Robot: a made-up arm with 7 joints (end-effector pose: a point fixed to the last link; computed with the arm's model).
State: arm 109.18 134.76 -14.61 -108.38 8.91 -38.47 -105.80
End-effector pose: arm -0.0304 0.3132 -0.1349 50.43 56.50 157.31
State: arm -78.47 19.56 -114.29 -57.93 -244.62 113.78 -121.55
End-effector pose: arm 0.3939 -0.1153 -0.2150 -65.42 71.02 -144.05
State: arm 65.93 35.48 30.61 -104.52 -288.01 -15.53 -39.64
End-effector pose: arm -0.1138 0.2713 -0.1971 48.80 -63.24 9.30
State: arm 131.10 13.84 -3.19 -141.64 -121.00 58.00 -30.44
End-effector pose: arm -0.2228 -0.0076 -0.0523 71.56 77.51 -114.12
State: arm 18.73 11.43 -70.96 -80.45 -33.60 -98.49 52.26
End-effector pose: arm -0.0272 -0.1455 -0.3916 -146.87 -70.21 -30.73
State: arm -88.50 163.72 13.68 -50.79 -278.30 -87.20 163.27
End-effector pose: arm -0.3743 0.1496 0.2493 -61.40 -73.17 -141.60
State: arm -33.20 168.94 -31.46 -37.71 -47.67 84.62 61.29
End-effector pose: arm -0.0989 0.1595 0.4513 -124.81 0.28 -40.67
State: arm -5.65 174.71 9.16 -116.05 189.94 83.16 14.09
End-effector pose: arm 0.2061 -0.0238 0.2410 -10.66 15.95 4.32
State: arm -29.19 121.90 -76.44 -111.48 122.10 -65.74 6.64
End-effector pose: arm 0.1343 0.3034 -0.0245 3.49 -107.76 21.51
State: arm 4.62 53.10 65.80 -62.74 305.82 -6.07 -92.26
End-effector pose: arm 0.0653 0.4395 -0.0986 111.14 56.87 -71.29
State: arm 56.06 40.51 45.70 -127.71 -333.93 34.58 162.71
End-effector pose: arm -0.0121 0.2575 -0.1059 -58.83 -72.12 134.69
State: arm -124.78 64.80 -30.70 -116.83 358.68 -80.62 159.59
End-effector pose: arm 0.0808 -0.0372 0.3026 -44.02 -10.65 -134.87
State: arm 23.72 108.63 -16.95 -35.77 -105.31 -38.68 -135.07
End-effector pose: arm 0.0971 0.4757 0.0693 62.62 -33.92 67.08
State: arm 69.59 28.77 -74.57 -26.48 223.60 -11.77 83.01
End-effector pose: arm -0.4546 0.0454 -0.1946 -68.51 42.24 -92.29
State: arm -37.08 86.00 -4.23 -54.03 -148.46 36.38 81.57
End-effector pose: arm 0.2616 0.3773 0.0973 159.31 -41.67 -62.42
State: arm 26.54 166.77 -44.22 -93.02 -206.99 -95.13 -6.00
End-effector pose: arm 0.2267 0.2659 0.1662 64.05 -125.81 -29.45
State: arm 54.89 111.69 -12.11 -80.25 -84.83 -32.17 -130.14
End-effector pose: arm 0.0998 0.3996 -0.0775 28.94 -5.25 58.05
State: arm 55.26 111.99 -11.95 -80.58 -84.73 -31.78 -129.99
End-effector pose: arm 0.1007 0.3986 -0.0775 28.77 -5.36 57.83
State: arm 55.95 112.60 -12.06 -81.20 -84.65 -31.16 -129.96
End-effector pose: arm 0.1010 0.3969 -0.0781 28.76 -5.03 57.13
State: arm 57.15 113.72 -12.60 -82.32 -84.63 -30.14 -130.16
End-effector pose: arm 0.1003 0.3940 -0.0795 28.99 -3.99 55.56
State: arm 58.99 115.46 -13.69 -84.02 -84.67 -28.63 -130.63
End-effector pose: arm 0.0982 0.3897 -0.0819 29.46 -2.00 53.02
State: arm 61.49 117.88 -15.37 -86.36 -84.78 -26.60 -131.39
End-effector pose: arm 0.0942 0.3838 -0.0853 30.05 1.05 49.50
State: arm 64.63 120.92 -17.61 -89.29 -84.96 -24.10 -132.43
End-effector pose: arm 0.0877 0.3766 -0.0892 30.59 5.23 45.20
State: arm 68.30 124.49 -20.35 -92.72 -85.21 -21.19 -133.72
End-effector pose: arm 0.0786 0.3682 -0.0929 30.90 10.45 40.42
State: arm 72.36 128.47 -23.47 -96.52 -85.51 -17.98 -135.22
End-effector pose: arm 0.0673 0.3588 -0.0954 30.81 16.50 35.49
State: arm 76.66 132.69 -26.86 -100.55 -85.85 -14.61 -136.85
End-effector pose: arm 0.0544 0.3489 -0.0958 30.30 23.16 30.78
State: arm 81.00 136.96 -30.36 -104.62 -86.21 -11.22 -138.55
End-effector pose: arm 0.0414 0.3387 -0.0937 29.39 30.03 26.57
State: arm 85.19 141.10 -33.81 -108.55 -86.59 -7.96 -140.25
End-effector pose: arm 0.0294 0.3286 -0.0894 28.22 36.74 23.00
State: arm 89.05 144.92 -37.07 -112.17 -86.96 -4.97 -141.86
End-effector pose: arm 0.0195 0.3192 -0.0834 26.97 42.94 20.19
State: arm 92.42 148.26 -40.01 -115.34 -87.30 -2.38 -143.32
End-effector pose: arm 0.0121 0.3107 -0.0767 25.79 48.37 18.08
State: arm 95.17 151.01 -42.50 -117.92 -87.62 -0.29 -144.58
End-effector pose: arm 0.0071 0.3037 -0.0704 24.81 52.81 16.53
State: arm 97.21 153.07 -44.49 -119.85 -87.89 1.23 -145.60
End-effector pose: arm 0.0040 0.2984 -0.0650 24.10 56.21 15.47
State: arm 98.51 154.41 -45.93 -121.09 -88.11 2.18 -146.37
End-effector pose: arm 0.0022 0.2951 -0.0609 23.69 58.51 14.74
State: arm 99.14 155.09 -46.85 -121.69 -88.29 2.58 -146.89
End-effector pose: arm 0.0013 0.2936 -0.0581 23.55 59.86 14.26
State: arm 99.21 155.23 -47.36 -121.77 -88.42 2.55 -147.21
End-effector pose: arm 0.0010 0.2937 -0.0564 23.65 60.43 13.97
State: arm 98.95 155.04 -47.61 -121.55 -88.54 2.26 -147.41
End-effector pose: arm 0.0008 0.2946 -0.0553 23.87 60.54 13.77
